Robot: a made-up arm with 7 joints. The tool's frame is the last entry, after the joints.
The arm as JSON. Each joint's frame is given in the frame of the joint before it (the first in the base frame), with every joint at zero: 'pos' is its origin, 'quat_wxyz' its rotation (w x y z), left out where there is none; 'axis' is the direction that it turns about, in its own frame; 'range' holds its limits. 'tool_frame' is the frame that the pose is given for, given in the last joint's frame.
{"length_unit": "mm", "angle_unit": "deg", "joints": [
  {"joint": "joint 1", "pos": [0.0, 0.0, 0.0], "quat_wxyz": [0.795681, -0.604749, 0.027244, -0.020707], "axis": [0.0, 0.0, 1.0], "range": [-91.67, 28.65]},
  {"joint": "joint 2", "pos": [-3.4, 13.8, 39.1], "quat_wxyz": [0.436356, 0.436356, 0.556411, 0.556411], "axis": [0.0, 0.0, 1.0], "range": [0.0, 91.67]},
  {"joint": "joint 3", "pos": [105.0, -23.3, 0.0], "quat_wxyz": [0.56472, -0.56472, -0.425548, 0.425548], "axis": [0.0, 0.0, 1.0], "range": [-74.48, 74.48]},
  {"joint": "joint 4", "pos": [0.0, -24.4, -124.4], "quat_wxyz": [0.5, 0.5, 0.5, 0.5], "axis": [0.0, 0.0, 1.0], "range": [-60.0, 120.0]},
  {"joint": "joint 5", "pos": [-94.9, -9.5, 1.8], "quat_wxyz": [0.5, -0.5, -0.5, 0.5], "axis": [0.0, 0.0, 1.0], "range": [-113.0, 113.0]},
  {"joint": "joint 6", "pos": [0.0, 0.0, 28.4], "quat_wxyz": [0.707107, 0.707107, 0.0, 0.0], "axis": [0.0, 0.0, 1.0], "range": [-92.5, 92.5]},
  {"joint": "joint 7", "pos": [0.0, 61.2, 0.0], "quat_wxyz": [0.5, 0.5, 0.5, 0.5], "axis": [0.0, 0.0, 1.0], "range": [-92.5, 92.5]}
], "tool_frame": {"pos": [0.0, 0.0, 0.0]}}
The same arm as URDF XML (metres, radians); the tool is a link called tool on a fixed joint. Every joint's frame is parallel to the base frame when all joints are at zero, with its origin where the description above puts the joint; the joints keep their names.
<robot name="arm">
<joint name="joint 1" type="revolute"><parent link="base"/><child link="link1"/><origin xyz="0 0 0"/><axis xyz="0.068403 0.961235 0.26711"/><limit lower="-1.5999" upper="0.5"/></joint>
<joint name="joint 2" type="revolute"><parent link="link1"/><child link="link2"/><origin xyz="-0.0007 0.0415 -0.0028"/><axis xyz="0.968889 -0.0002 -0.247497"/><limit lower="0" upper="1.5999"/></joint>
<joint name="joint 3" type="revolute"><parent link="link2"/><child link="link3"/><origin xyz="-0.0266 0.0066 -0.104"/><axis xyz="0.247497 -0.0001 0.968889"/><limit lower="-1.2999" upper="1.2999"/></joint>
<joint name="joint 4" type="revolute"><parent link="link3"/><child link="link4"/><origin xyz="-0.0071 0 -0.1266"/><axis xyz="0.0002 1 0"/><limit lower="-1.0472" upper="2.0944"/></joint>
<joint name="joint 5" type="revolute"><parent link="link4"/><child link="link5"/><origin xyz="0.0896 0.0018 -0.0327"/><axis xyz="0.968889 -0.0002 -0.247497"/><limit lower="-1.9722" upper="1.9722"/></joint>
<joint name="joint 6" type="revolute"><parent link="link5"/><child link="link6"/><origin xyz="0.0275 0 -0.007"/><axis xyz="0.0002 1 0"/><limit lower="-1.6144" upper="1.6144"/></joint>
<joint name="joint 7" type="revolute"><parent link="link6"/><child link="link7"/><origin xyz="0.0593 0 -0.0151"/><axis xyz="0.247497 -0.0001 0.968889"/><limit lower="-1.6144" upper="1.6144"/></joint>
<joint name="tool_fixed" type="fixed"><parent link="link7"/><child link="tool"/><origin xyz="0 0 0" rpy="0 0.2501 -0.0002"/></joint>
<link name="base"/>
<link name="link1"/>
<link name="link2"/>
<link name="link3"/>
<link name="link4"/>
<link name="link5"/>
<link name="link6"/>
<link name="link7"/>
<link name="tool"/>
</robot>

